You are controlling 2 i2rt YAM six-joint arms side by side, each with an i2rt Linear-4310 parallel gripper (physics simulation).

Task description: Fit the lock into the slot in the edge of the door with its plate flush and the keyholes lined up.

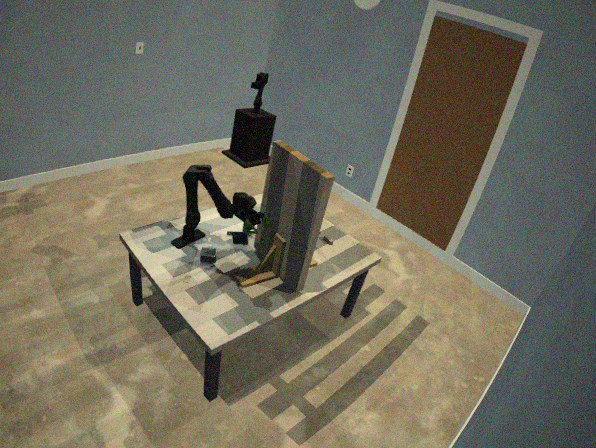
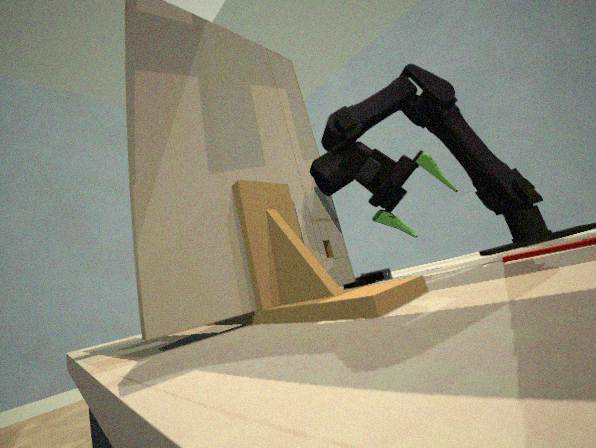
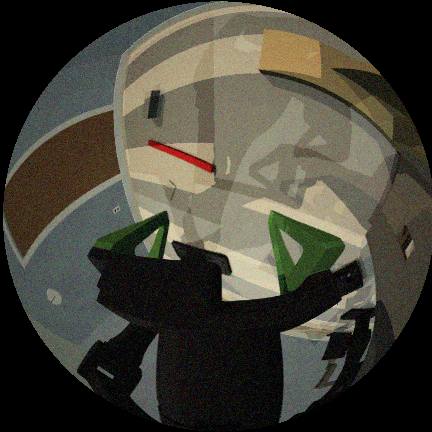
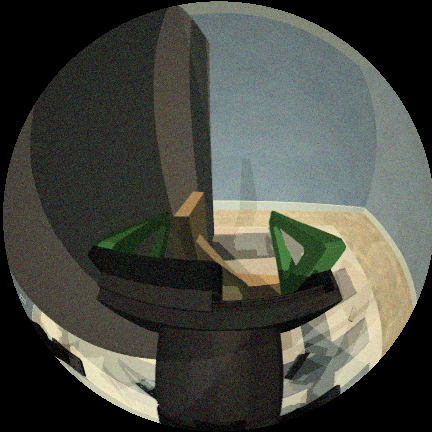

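Seen in the pictures: left gripper, fingertip midpoint: (image 2: 436,214) (image 3: 218,215); right gripper, fingertip midpoint: (image 1: 265,229) (image 4: 219,216); left arm's base at its link origin: (image 2: 534,243) (image 3: 198,255); right arm's base at its link origin: (image 1: 188,239) (image 3: 363,312).
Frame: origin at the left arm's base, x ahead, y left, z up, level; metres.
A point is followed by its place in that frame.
The grey-brown door panel (image 1: 292,215) {y -0.505, x 0.340, z 0.358 m} (image 2: 175,225) {y -0.505, x 0.444, z 0.153 m} (image 3: 400,200) (image 4: 175,100) {y -0.489, x 0.305, z 0.357 m} stands upright on the table. A small opening (image 2: 327,248) {y -0.393, x 0.180, z 0.097 m} (image 3: 408,245) shows in its face. My right gripper (image 1: 258,223) {y -0.519, x 0.231, z 0.236 m} (image 4: 219,216) {y -0.519, x 0.231, z 0.236 m} is open beside the door, with no object between its fingers. My left gripper (image 2: 436,213) {y -0.184, x 0.203, z 0.095 m} (image 3: 218,215) {y -0.184, x 0.203, z 0.095 m} is open and empty above the table, on the other side of the door. The lock cannot be told for sure. A grey block (image 1: 208,255) {y -0.648, x 0.011, z 0.036 m} and a dark block (image 1: 240,237) {y -0.379, x 0.022, z 0.017 m} lie near my right arm. The door's slot is not clearly visible.
Wooden brackets (image 1: 260,277) {y -0.587, x 0.284, z 0.018 m} (image 2: 320,305) {y -0.337, x 0.419, z 0.015 m} (image 3: 290,52) {y -0.286, x 0.381, z 0.018 m} (image 4: 187,232) {y -0.488, x 0.260, z 0.200 m} brace the door and reach out over the table (image 1: 230,327) {y -0.932, x 0.355, z 0.000 m}. A red rod (image 2: 550,250) {y -0.080, x 0.262, z 0.003 m} (image 3: 181,156) {y -0.067, x 0.261, z 0.006 m} and a dark block (image 3: 154,104) {y -0.033, x 0.391, z 0.008 m} lie on my left arm's side.
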